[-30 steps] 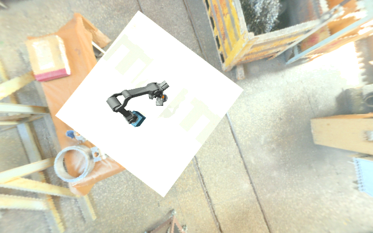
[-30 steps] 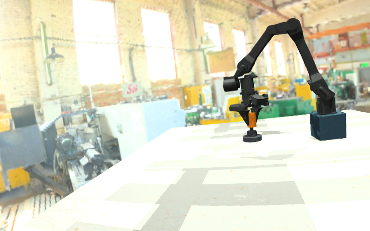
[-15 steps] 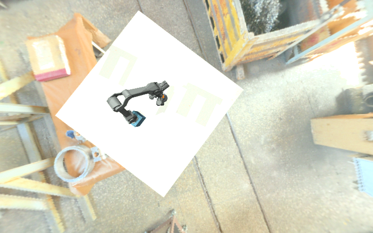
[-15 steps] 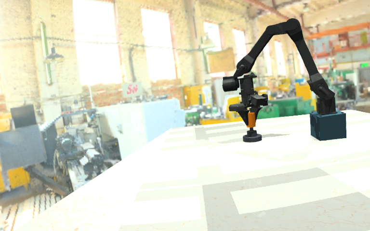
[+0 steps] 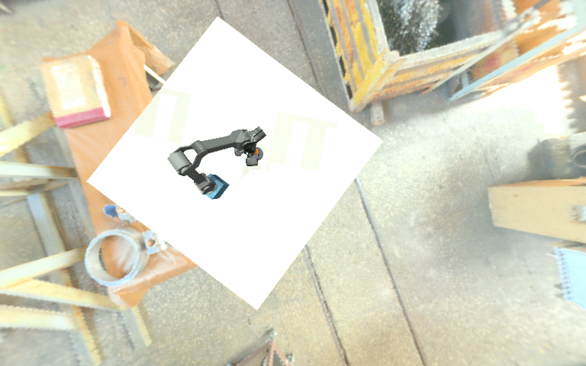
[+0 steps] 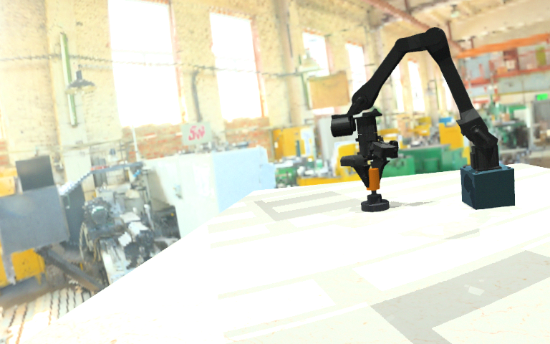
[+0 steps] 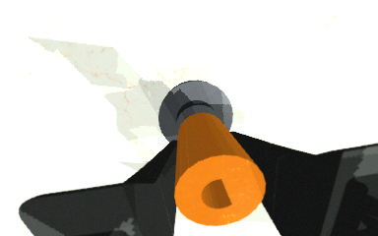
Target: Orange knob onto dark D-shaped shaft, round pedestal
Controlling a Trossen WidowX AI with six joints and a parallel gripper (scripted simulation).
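My gripper tip is now 2 cm below the orange knob. Round my gripper tip: round pedestal (4 cm below).
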